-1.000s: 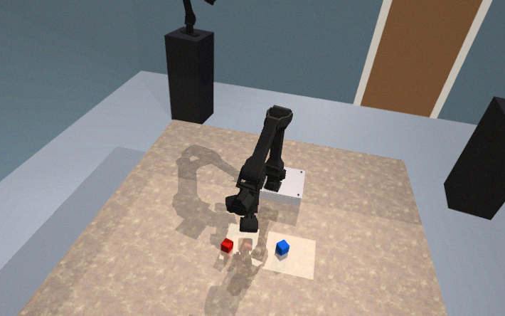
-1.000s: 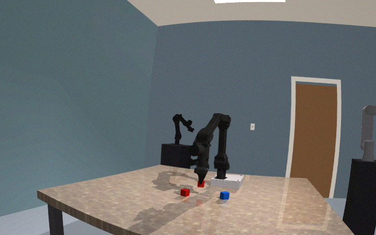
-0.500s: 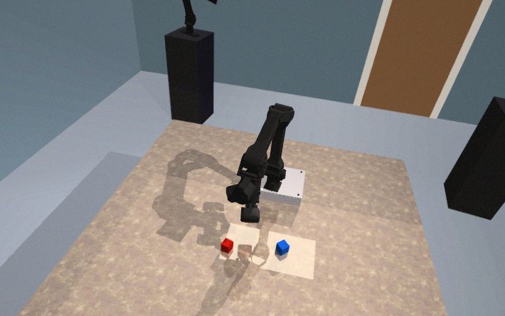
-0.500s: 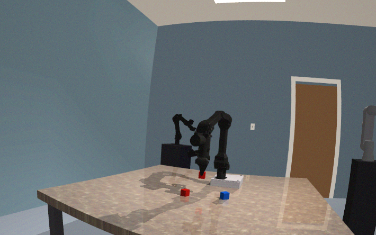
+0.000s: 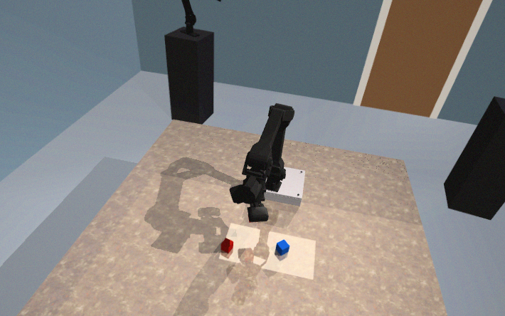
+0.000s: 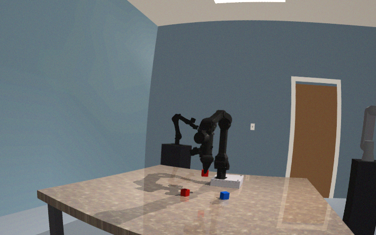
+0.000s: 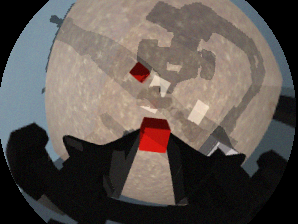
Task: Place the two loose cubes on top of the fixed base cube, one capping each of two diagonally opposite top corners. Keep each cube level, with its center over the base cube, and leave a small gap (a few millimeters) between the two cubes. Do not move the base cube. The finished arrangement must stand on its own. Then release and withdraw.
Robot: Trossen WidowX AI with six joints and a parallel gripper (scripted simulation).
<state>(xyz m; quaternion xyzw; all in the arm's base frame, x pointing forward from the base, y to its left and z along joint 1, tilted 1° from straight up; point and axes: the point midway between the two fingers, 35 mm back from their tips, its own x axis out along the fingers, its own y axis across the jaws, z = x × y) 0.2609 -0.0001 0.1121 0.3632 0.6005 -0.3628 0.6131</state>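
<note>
Right now the blue cube is 13 cm to the left of my gripper tip, 10 cm below it and 1 cm ahead of it.
</note>
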